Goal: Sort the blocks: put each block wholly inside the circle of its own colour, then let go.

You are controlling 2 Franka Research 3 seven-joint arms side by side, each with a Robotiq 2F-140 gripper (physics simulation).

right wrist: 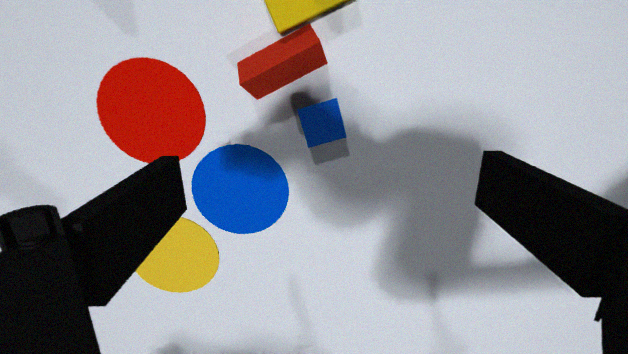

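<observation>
A blue block stands on the white table right of and above the blue circle, outside it. A long red block lies slanted to the right of the red circle, apart from it. Part of a yellow block shows at the top edge, close to the red block. The yellow circle is partly hidden by the left finger. My right gripper is open, its fingers wide apart, with nothing between them; the blue block shows beyond the fingertips. My left gripper does not show in this view.
Soft dark shadows fall on the white table top around the blue block, over part of the blue circle and toward the right finger. The red, blue and yellow circles lie near one another on the left side of the view.
</observation>
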